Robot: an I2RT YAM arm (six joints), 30 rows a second.
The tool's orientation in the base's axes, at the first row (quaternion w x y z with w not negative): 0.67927 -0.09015 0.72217 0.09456
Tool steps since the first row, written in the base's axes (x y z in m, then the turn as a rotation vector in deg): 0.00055 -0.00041 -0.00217 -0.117 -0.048 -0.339; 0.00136 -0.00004 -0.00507 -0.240 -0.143 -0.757; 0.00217 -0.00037 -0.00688 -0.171 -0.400 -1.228; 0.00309 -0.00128 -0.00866 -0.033 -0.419 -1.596; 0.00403 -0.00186 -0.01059 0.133 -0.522 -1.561
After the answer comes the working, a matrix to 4 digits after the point.
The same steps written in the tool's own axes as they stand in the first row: 0.00213 -0.00057 0.00055 0.346 -0.021 -0.105; 0.00498 -0.00046 0.00160 0.770 -0.087 -0.224; 0.00674 -0.00102 0.00240 1.237 -0.359 -0.196; 0.00846 -0.00216 0.00316 1.596 -0.419 -0.046; 0.01033 -0.00299 0.00403 1.551 -0.561 0.086
The tool's axes in the first row as the columns of a matrix, in the base's axes (rounded; the answer above uses it unrounded):
-0.0609 -0.2587 0.9640
-0.0017 0.9659 0.2590
-0.9981 0.0141 -0.0593

